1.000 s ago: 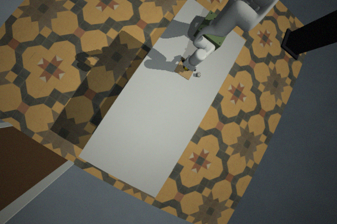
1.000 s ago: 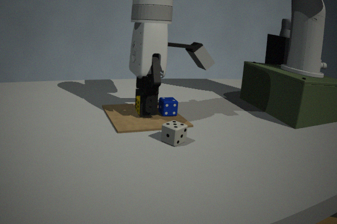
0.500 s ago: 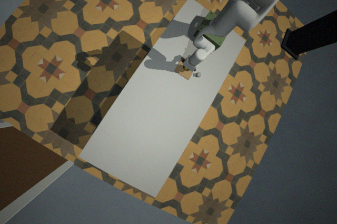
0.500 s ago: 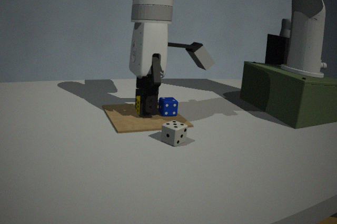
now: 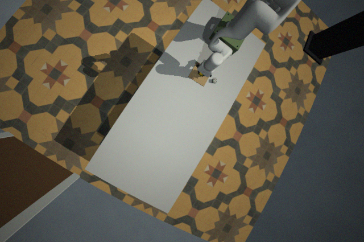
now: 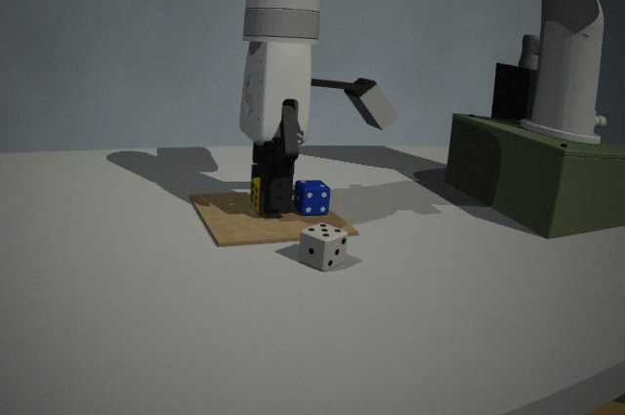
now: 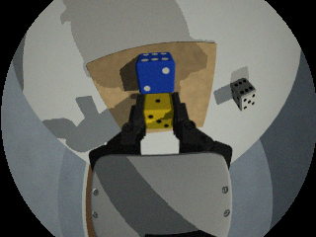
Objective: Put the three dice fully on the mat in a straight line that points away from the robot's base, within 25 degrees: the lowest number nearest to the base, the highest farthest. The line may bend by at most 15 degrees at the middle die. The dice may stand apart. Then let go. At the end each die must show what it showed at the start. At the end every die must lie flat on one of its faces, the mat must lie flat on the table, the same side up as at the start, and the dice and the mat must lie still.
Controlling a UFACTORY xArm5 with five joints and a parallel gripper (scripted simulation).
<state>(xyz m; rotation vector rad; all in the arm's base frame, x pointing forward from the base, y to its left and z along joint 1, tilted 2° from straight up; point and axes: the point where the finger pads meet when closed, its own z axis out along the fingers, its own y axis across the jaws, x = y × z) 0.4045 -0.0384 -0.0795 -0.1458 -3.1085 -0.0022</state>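
My hand is 10 mm above the yellow die. The rest, counted from my hand: white die 120 mm to the left, 20 mm below; then blue die 40 mm behind, 10 mm below; then tan mat 30 mm below.
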